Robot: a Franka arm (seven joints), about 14 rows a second.
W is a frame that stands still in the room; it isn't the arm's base.
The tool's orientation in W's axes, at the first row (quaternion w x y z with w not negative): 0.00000 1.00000 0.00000 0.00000
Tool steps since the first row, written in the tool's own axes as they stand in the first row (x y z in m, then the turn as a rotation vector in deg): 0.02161 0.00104 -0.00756 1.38 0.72 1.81; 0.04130 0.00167 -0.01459 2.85 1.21 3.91; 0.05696 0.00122 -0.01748 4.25 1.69 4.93; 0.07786 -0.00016 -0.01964 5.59 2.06 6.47; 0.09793 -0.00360 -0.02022 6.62 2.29 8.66; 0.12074 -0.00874 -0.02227 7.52 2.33 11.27; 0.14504 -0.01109 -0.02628 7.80 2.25 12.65; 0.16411 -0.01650 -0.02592 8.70 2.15 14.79; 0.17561 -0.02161 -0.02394 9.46 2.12 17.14
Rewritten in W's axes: 0.02161 -0.00104 0.00756 1.38 -0.72 -1.81; 0.04130 -0.00167 0.01459 2.85 -1.21 -3.91; 0.05696 -0.00122 0.01748 4.25 -1.69 -4.93; 0.07786 0.00016 0.01964 5.59 -2.06 -6.47; 0.09793 0.00360 0.02022 6.62 -2.29 -8.66; 0.12074 0.00874 0.02227 7.52 -2.33 -11.27; 0.14504 0.01109 0.02628 7.80 -2.25 -12.65; 0.16411 0.01650 0.02592 8.70 -2.15 -14.79; 0.17561 0.02161 0.02394 9.46 -2.12 -17.14
